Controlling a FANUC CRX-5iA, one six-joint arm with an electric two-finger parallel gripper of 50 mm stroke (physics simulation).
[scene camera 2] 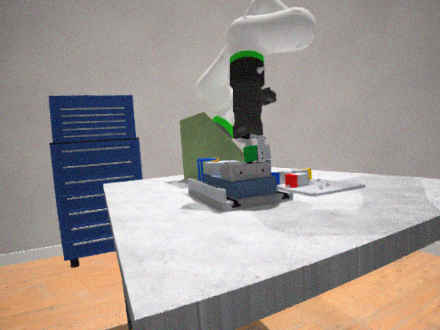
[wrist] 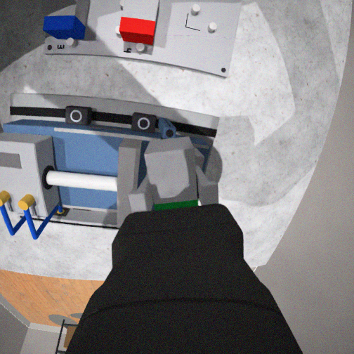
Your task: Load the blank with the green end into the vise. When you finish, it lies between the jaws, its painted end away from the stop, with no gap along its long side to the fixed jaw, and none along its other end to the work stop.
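The blank with the green end (scene camera 2: 250, 154) (wrist: 169, 172) is held upright-side down-view over the vise (scene camera 2: 242, 187) (wrist: 85, 150); its green end faces away from the blue work stop (wrist: 168, 129). My gripper (scene camera 2: 257, 149) (wrist: 174, 177) is shut on this blank, a finger on each long side. In the wrist view the blank lies right of the grey jaw plate (wrist: 128, 172) on the white rod. In the scene view the green end shows at the top edge of the near grey jaw (scene camera 2: 245, 172), which hides what is lower. Contact with the fixed jaw, stop and vise floor cannot be told.
A grey tray (scene camera 2: 345, 187) (wrist: 210, 62) beside the vise holds a red-ended blank (scene camera 2: 291, 180) (wrist: 137, 30), a blue-ended one (wrist: 64, 27) and small pegs. Blue bent pipes (wrist: 31, 220) stand at the vise's left block. A green panel (scene camera 2: 197, 145) rises behind.
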